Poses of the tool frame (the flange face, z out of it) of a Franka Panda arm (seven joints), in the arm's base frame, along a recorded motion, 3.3 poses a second.
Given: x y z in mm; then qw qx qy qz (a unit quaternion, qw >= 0).
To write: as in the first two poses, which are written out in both.
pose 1, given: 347.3, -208.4, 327.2, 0.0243, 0.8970, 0.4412, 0.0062
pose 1, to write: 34.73, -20.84, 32.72, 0.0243, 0.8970, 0.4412, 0.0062
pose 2, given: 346.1, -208.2, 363.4, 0.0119, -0.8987, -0.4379, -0.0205
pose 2, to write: 34.61, -20.82, 36.34, 0.0119, -0.8987, -0.4379, -0.0205
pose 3, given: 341.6, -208.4, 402.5, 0.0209, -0.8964, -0.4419, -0.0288
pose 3, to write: 34.16, -20.84, 40.25, 0.0209, -0.8964, -0.4419, -0.0288
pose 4, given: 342.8, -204.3, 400.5, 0.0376, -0.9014, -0.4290, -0.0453
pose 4, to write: 34.28, -20.43, 40.05, 0.0376, -0.9014, -0.4290, -0.0453
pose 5, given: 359.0, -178.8, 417.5, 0.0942, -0.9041, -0.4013, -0.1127
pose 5, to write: 35.90, -17.88, 41.75, 0.0942, -0.9041, -0.4013, -0.1127
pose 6, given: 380.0, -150.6, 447.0, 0.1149, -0.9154, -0.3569, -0.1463
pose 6, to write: 38.00, -15.06, 44.70, 0.1149, -0.9154, -0.3569, -0.1463
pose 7, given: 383.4, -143.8, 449.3, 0.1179, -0.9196, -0.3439, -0.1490
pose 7, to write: 38.34, -14.38, 44.93, 0.1179, -0.9196, -0.3439, -0.1490
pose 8, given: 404.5, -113.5, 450.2, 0.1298, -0.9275, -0.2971, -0.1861
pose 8, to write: 40.45, -11.35, 45.02, 0.1298, -0.9275, -0.2971, -0.1861
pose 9, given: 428.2, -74.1, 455.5, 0.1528, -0.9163, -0.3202, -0.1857
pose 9, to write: 42.82, -7.41, 45.55, 0.1528, -0.9163, -0.3202, -0.1857
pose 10, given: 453.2, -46.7, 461.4, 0.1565, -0.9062, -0.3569, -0.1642
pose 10, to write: 45.32, -4.67, 46.14, 0.1565, -0.9062, -0.3569, -0.1642
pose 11, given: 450.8, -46.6, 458.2, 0.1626, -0.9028, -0.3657, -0.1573
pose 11, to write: 45.08, -4.66, 45.82, 0.1626, -0.9028, -0.3657, -0.1573
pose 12, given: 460.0, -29.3, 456.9, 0.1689, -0.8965, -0.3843, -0.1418
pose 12, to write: 46.00, -2.93, 45.69, 0.1689, -0.8965, -0.3843, -0.1418
